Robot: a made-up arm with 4 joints. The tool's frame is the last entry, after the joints.
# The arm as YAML. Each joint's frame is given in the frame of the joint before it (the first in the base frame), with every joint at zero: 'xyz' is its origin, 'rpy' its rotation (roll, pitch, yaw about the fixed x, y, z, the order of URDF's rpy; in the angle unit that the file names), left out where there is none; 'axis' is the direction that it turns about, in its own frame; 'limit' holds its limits. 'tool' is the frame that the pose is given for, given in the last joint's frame.
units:
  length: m
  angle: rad
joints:
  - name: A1
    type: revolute
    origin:
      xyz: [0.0, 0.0, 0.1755]
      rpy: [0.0, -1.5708, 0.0]
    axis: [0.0, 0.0, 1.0]
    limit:
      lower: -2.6
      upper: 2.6
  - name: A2
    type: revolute
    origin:
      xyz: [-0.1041, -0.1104, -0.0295]
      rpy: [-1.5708, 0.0, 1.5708]
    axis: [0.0, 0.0, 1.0]
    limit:
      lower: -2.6
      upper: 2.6
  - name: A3
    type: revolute
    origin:
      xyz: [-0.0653, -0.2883, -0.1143]
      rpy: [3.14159, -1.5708, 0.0]
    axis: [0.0, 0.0, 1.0]
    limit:
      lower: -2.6
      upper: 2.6
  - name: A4
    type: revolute
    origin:
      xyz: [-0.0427, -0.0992, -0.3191]
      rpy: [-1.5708, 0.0, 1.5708]
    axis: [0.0, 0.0, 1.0]
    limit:
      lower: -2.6
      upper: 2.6
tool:
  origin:
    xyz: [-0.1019, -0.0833, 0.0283]
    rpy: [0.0, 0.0, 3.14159]
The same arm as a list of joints. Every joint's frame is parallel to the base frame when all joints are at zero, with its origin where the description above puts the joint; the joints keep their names.
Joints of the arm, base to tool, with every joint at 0 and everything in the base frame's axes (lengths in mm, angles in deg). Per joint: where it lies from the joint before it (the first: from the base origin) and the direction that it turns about. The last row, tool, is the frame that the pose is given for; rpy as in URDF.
A1: axis -1 0 0 xyz 0.0 0.0 175.5
A2: axis 0 0 -1 xyz 29.5 -110.4 -104.1
A3: axis 0 1 0 xyz -288.3 -65.3 114.3
A4: axis 0 0 1 xyz 99.2 -319.1 42.7
tool: xyz 101.9 83.3 28.3 rpy 0.00 0.00 0.00
Joint limits (deg, base to tool): -148.97..148.97 -148.97..148.97 -148.97..148.97 -148.97..148.97

